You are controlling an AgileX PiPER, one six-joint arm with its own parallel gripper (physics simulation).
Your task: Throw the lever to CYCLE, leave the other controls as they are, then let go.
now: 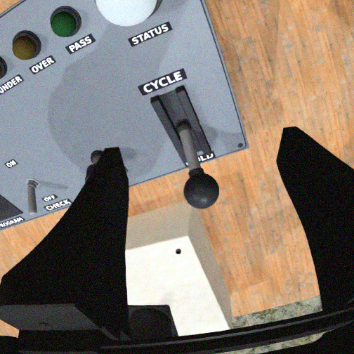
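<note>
The lever (191, 150) rises from its slot in the grey control panel (110, 105) and leans toward the HOLD end, its black ball knob (201, 189) partly covering the HOLD label. The CYCLE label (162, 82) is at the far end of the slot. My gripper (202, 153) is open, with one finger on each side of the lever and gaps to both. The left finger partly hides the black mode knob (96, 156).
The CHECK toggle (32, 195) stands at the panel's lower left. The green PASS lamp (65, 22), amber OVER lamp (26, 46) and white STATUS lamp (126, 10) are at the upper left. A white box (165, 280) lies below the panel on the wooden table (280, 60).
</note>
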